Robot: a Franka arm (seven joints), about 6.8 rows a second.
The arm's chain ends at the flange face. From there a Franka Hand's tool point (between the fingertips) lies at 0.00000 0.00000 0.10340 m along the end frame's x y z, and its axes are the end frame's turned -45 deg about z.
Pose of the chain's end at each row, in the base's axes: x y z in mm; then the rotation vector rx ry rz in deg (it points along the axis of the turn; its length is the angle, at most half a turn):
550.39, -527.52, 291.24, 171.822, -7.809, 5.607
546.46, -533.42, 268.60, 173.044, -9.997, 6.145
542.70, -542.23, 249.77, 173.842, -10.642, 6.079
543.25, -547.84, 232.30, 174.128, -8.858, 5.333
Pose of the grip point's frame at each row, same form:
556.44, -542.03, 189.04, 161.039, 58.288, 0.625
553.07, -545.62, 166.14, 162.795, 56.671, 1.864
549.25, -552.96, 147.14, 163.734, 56.368, 2.268
549.04, -558.17, 129.58, 163.468, 58.169, 1.674

